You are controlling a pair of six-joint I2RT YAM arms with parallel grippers.
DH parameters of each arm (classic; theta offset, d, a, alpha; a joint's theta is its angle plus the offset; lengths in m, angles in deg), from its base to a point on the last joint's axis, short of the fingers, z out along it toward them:
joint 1: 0 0.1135 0.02 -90
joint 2: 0 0 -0.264 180
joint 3: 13.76 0 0.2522 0
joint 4: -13.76 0 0.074 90
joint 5: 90 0 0 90
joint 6: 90 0.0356 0 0
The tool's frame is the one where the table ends.
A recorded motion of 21 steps. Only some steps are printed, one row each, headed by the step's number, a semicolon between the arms.
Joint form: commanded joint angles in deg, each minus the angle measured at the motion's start. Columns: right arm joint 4, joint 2, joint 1, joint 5, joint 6, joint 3; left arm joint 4, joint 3, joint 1, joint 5, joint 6, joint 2.
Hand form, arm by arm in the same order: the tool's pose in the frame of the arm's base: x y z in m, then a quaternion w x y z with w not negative. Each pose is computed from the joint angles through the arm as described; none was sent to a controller.
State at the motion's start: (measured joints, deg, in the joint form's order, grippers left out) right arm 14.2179 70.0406 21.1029 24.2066 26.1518 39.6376; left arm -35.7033 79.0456 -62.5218 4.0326 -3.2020 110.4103
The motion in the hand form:
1: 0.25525 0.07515 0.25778 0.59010 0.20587 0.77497 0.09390; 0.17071 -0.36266 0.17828 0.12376 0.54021 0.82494 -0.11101
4: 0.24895 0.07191 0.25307 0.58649 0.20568 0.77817 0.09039; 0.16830 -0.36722 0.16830 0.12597 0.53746 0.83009 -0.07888
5: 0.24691 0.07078 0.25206 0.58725 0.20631 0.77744 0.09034; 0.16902 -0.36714 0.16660 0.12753 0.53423 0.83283 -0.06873
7: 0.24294 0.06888 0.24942 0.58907 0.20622 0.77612 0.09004; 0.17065 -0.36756 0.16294 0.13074 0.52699 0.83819 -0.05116
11: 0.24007 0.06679 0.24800 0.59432 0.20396 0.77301 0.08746; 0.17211 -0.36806 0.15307 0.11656 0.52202 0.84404 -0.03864
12: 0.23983 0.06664 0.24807 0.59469 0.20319 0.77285 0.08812; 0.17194 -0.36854 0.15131 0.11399 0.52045 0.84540 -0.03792
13: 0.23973 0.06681 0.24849 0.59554 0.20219 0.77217 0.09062; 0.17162 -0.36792 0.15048 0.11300 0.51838 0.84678 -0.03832
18: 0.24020 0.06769 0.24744 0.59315 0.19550 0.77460 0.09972; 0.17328 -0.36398 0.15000 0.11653 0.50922 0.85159 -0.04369
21: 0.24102 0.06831 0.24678 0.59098 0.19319 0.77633 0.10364; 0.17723 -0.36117 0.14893 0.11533 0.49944 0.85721 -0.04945
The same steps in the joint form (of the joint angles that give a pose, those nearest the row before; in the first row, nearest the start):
1: -3.26 -1.94 -1.55 0.06 5.50 -0.77; -4.63 3.41 -1.96 -0.57 4.58 2.88
4: -3.68 -3.43 -1.77 -0.04 5.40 -2.48; -5.10 4.04 -2.87 -4.15 3.68 4.77
5: -3.51 -3.97 -1.85 -0.04 5.39 -3.08; -5.40 4.18 -2.87 -5.29 3.35 5.10
7: -2.94 -4.97 -1.96 -0.04 5.23 -4.36; -5.77 4.52 -2.86 -7.31 2.59 5.86
11: -1.93 -5.79 -2.19 0.05 4.50 -5.45; -6.69 4.95 -2.74 -7.69 1.85 7.56
12: -1.86 -5.88 -2.22 -0.08 4.43 -5.51; -6.76 5.04 -2.78 -7.64 1.55 7.88
13: -1.67 -5.94 -2.21 -0.31 4.43 -5.54; -6.62 4.77 -2.78 -7.57 1.26 7.82
18: -1.30 -5.75 -2.23 -1.68 4.41 -5.68; -5.35 3.39 -2.31 -7.31 0.53 7.05
21: -1.24 -5.46 -2.24 -2.28 4.51 -5.61; -4.73 2.85 -1.57 -6.67 -0.11 6.88

